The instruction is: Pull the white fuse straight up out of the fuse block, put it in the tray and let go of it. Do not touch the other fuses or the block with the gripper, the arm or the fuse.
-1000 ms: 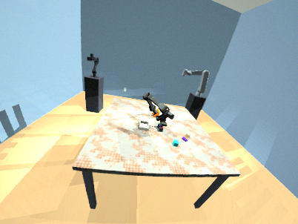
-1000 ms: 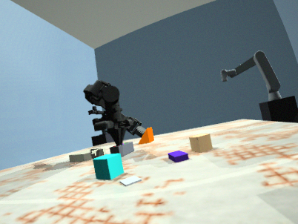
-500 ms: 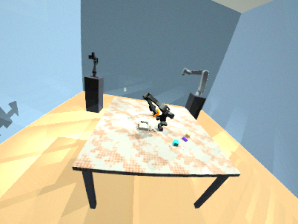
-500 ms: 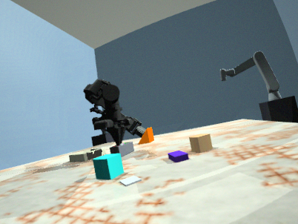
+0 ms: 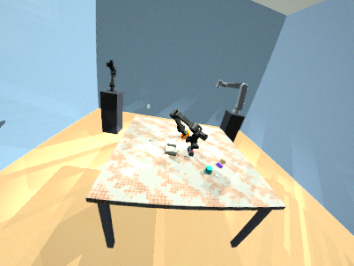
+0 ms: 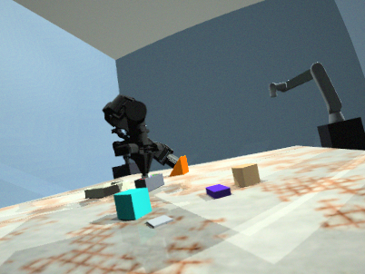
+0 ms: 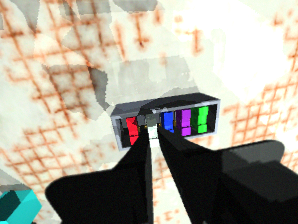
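Now: gripper tip 190 mm to the left of the tray, 40 mm above it and 10 mm past it. The rest, counted from my gripper tip: tan box 310 mm to the left, 60 mm ahead, 30 mm below; purple block 250 mm to the left, 120 mm ahead, 40 mm below; cyan cube 220 mm ahead, 120 mm to the left, 20 mm below.
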